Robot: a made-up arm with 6 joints.
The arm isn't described. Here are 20 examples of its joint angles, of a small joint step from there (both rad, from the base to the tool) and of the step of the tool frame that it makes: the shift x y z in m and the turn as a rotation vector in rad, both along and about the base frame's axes.
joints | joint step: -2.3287 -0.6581 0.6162 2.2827 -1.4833 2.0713 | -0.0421 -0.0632 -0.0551 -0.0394 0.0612 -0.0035
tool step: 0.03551 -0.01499 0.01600 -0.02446 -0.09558 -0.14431
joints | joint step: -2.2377 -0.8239 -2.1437 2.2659 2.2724 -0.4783 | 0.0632 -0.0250 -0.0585 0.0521 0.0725 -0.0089
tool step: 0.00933 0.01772 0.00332 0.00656 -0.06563 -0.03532
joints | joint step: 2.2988 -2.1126 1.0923 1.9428 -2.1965 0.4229 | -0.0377 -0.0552 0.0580 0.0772 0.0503 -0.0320
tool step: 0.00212 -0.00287 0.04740 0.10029 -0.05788 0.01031
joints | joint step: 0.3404 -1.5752 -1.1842 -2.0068 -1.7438 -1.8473 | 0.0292 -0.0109 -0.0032 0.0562 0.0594 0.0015
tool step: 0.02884 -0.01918 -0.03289 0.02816 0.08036 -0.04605
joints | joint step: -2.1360 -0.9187 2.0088 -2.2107 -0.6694 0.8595 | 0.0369 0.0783 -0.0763 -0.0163 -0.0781 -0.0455
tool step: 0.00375 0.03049 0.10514 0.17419 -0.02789 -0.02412
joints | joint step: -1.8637 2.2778 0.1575 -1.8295 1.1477 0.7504 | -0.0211 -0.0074 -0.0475 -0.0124 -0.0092 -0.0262
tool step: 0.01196 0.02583 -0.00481 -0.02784 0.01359 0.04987
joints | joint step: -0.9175 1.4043 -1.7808 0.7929 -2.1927 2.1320 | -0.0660 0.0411 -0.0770 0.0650 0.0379 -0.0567
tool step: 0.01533 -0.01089 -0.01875 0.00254 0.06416 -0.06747
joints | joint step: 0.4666 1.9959 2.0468 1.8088 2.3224 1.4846 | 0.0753 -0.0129 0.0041 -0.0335 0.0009 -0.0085
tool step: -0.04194 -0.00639 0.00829 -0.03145 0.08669 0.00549
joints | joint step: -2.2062 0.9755 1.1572 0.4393 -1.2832 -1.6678 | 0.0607 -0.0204 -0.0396 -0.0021 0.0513 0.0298
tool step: 0.03884 0.00198 0.00766 0.05082 0.07021 -0.02435
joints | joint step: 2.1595 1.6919 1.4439 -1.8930 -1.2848 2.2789 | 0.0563 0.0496 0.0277 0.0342 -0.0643 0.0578
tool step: 0.01457 -0.01740 0.04864 -0.03228 0.10279 -0.01446
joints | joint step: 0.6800 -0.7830 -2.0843 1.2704 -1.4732 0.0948 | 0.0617 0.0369 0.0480 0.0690 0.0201 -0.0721
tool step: 0.03523 0.00592 -0.03320 0.01928 -0.00216 -0.09206
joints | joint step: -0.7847 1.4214 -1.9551 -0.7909 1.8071 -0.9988 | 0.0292 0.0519 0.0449 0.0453 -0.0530 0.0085
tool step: -0.02772 -0.02284 -0.01064 0.00625 0.02029 -0.08514
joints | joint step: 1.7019 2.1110 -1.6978 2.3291 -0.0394 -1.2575 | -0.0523 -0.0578 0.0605 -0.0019 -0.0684 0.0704
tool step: -0.10293 -0.03423 0.10479 0.09923 -0.18279 -0.02530
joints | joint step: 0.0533 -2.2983 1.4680 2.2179 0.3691 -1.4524 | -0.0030 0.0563 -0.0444 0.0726 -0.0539 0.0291
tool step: 0.00417 0.04048 -0.01474 -0.03859 -0.02699 -0.08629
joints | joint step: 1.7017 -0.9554 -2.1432 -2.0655 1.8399 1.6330 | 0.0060 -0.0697 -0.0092 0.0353 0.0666 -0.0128
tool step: -0.00760 0.02415 0.00132 0.04293 0.01622 -0.07167
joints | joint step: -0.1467 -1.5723 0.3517 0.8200 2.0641 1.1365 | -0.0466 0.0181 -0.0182 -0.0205 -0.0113 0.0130
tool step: 0.01921 -0.00257 0.02317 -0.01047 -0.06446 -0.00090
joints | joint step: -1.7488 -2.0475 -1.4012 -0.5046 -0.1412 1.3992 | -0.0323 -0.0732 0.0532 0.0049 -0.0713 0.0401
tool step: 0.02270 0.02921 -0.01384 -0.00479 -0.03344 -0.05499
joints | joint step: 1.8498 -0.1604 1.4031 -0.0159 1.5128 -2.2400 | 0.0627 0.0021 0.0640 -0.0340 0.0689 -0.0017
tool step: 0.02215 -0.01606 0.01762 -0.08512 0.03102 -0.05030
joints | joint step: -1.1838 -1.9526 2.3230 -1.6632 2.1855 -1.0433 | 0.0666 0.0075 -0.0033 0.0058 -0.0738 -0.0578
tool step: -0.04480 -0.00145 0.02174 0.02523 0.00863 0.06961
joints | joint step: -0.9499 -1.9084 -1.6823 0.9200 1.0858 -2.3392 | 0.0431 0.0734 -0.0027 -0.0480 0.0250 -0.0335
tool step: 0.03979 0.00629 0.04203 0.01027 0.02873 -0.05040
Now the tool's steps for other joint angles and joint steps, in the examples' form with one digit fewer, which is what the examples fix.
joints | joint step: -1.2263 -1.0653 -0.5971 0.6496 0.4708 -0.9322 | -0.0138 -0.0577 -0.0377 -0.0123 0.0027 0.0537
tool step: -0.0240 0.0301 0.0148 -0.1161 -0.0455 -0.0302
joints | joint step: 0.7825 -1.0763 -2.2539 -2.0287 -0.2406 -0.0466 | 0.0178 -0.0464 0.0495 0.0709 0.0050 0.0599
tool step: 0.0322 -0.0218 -0.0533 0.0575 0.0521 0.0020
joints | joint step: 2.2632 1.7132 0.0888 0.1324 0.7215 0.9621 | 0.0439 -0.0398 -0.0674 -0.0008 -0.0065 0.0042
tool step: 0.0754 -0.0046 0.0118 0.0235 0.1119 -0.0402
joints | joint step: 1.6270 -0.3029 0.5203 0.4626 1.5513 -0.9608 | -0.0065 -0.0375 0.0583 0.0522 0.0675 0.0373
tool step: -0.0038 0.0134 0.0015 -0.0292 -0.0164 0.0049
